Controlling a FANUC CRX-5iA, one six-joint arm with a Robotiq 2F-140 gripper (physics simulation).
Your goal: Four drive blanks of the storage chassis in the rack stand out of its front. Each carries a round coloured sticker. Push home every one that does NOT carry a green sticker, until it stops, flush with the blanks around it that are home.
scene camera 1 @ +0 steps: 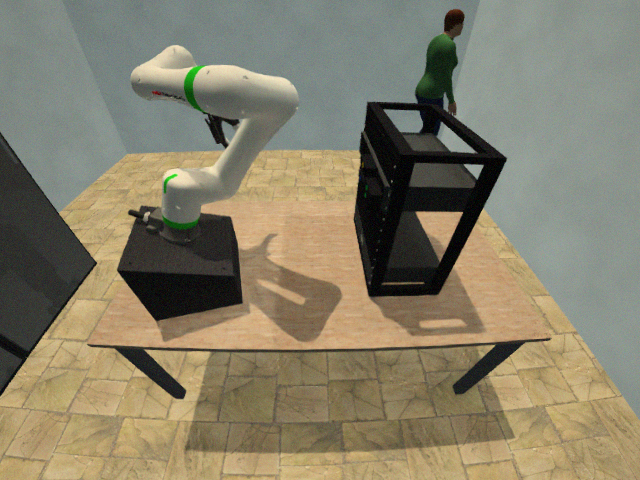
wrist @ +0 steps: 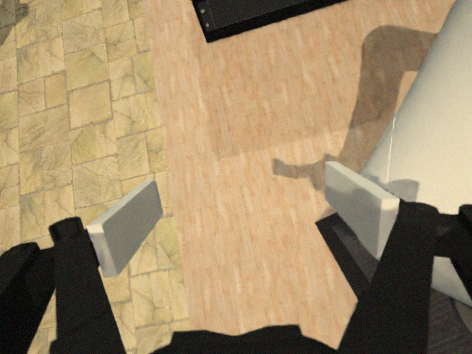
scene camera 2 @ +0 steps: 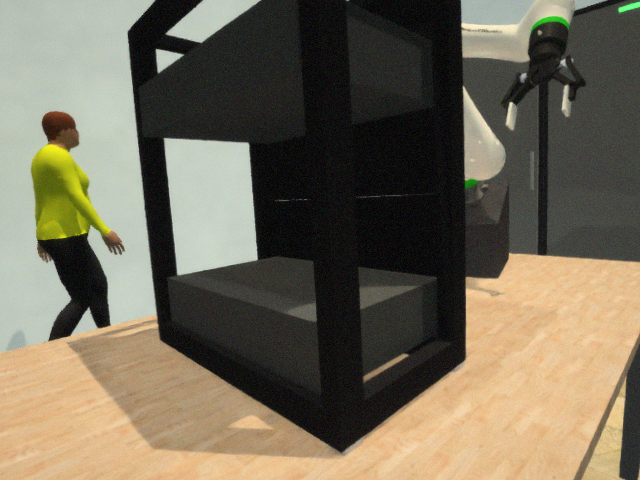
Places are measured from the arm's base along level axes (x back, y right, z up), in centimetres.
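Pixels of known places: gripper, fingertip midpoint: (wrist: 240, 189) (scene camera 2: 536, 120); arm's base, link origin: (scene camera 1: 180, 231).
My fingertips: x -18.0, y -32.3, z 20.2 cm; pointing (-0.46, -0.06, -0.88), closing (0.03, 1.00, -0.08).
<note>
For each thing: its middle in the pictures, then the offset to it from my fingertips. "spot": a spot on its surface instead. Level surfaces: height alone.
- small green mark, surface spot: (scene camera 1: 366, 191) spot: dx -49.9, dy +32.8, dz +0.9 cm
- small yellow mark, surface spot: (scene camera 1: 362, 164) spot: dx -49.0, dy +20.6, dz +3.9 cm
- wooden table, surface height: dz -43.8 cm
The black rack (scene camera 1: 395, 222) (scene camera 2: 338, 258) stands on the table; a lower corner of it shows at the top of the wrist view. Its front is seen at a steep slant in scene camera 1. There a small green mark (scene camera 1: 366, 191) and a small yellow mark (scene camera 1: 362, 164) show at the left edge. The single blanks, and how far each stands out, cannot be told apart. Scene camera 2 sees the rack from behind, which hides the stickers. My gripper (scene camera 2: 538, 119) (wrist: 240, 189) is open and empty, high above the table, well apart from the rack's front, partly behind the arm in scene camera 1.
The arm stands on a dark pedestal (scene camera 1: 180, 253) (scene camera 2: 485, 232) at the other end of the wooden table (scene camera 1: 310, 330) (scene camera 2: 542, 361) (wrist: 225, 225). Dark units sit in the rack high up (scene camera 2: 222, 87) and at the bottom. A person (scene camera 1: 436, 67) stands behind the rack, another (scene camera 2: 62, 191) beyond it.
</note>
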